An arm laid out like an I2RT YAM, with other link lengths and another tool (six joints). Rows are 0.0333 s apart.
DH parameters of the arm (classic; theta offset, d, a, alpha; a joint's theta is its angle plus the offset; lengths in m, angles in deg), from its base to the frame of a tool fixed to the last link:
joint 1: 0 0.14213 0.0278 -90
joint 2: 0 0 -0.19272 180
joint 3: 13.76 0 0.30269 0
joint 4: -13.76 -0.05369 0.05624 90
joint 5: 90 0.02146 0 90
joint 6: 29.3 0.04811 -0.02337 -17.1
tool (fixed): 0 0.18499 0 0
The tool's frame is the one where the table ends.
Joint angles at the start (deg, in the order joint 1, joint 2, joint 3, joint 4, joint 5, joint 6):
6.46 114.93 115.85 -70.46 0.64 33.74
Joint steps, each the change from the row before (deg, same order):
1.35 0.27 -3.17 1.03 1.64 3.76
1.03 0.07 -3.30 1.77 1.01 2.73
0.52 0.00 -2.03 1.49 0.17 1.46
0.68 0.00 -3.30 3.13 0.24 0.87
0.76 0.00 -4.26 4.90 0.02 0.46
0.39 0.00 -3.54 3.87 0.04 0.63
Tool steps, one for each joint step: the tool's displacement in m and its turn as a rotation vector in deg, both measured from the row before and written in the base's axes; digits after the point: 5 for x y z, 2 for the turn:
-0.00556 0.00419 -0.02125 -0.59 2.26 -2.74
-0.00406 0.00388 -0.01944 -0.37 1.43 -1.87
-0.00131 0.00336 -0.01094 0.17 0.49 -0.93
-0.00059 0.00456 -0.01750 -0.01 0.12 -0.22
0.00126 0.00653 -0.02167 0.23 -0.64 0.31
-0.00017 0.00305 -0.01812 0.21 -0.34 -0.22

